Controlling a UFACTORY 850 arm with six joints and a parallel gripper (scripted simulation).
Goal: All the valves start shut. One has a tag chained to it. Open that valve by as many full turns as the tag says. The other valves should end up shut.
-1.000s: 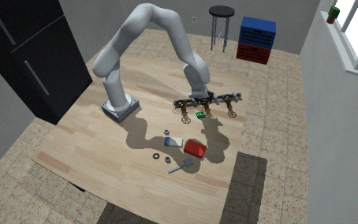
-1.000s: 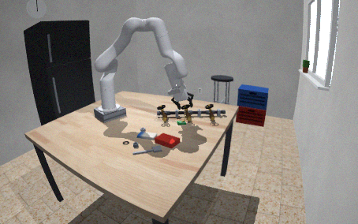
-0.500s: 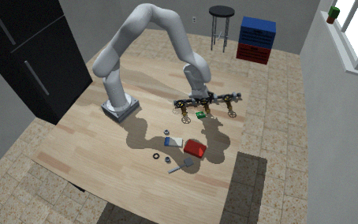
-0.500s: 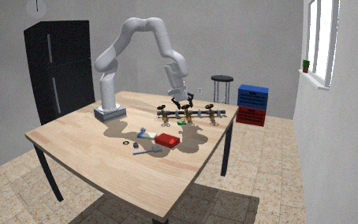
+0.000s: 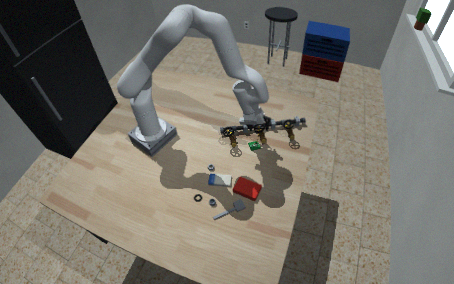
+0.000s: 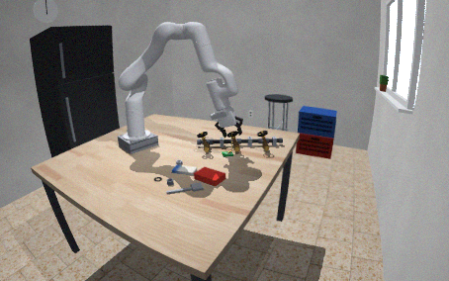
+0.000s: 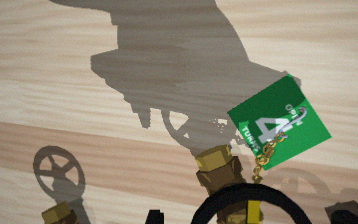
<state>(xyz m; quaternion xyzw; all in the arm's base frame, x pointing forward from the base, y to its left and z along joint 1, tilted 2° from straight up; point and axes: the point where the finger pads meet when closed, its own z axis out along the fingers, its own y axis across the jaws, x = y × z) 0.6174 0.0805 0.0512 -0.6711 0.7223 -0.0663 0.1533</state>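
Now: the green tag 10 cm below my hand, 5 cm to the right of it and 2 cm behind it. From my hand the other things lie so: grey scraper: 44 cm to the right, 10 cm below, 6 cm behind; red box: 33 cm to the right, 9 cm below, 1 cm behind; white block: 30 cm to the right, 15 cm behind, 10 cm below.
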